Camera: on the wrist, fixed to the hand. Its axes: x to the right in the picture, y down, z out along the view.
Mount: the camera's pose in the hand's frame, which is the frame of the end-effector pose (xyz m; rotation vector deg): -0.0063 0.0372 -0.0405 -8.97 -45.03 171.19
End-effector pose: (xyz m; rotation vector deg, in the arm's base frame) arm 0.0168 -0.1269 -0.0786 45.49 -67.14 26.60
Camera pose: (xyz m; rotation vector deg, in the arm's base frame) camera 0.0143 -0.0716 -0.0800 74.35 84.89 -90.53
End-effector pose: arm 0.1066 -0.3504 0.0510 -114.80 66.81 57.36
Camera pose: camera 0.0836 -0.3956 0.0731 -74.71 -98.81 -79.16
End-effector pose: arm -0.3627 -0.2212 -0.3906 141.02 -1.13 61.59
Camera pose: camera -0.4022 -0.2391 -0.3562 -15.33 140.91 -0.06
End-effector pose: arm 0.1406 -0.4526 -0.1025 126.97 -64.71 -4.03
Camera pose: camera 0.1233 -0.4427 -0.0509 73.67 159.57 -12.91
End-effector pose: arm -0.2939 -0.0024 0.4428 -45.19 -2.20 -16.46
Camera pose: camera -0.2929 -0.0046 0.3875 -18.09 24.00 162.00
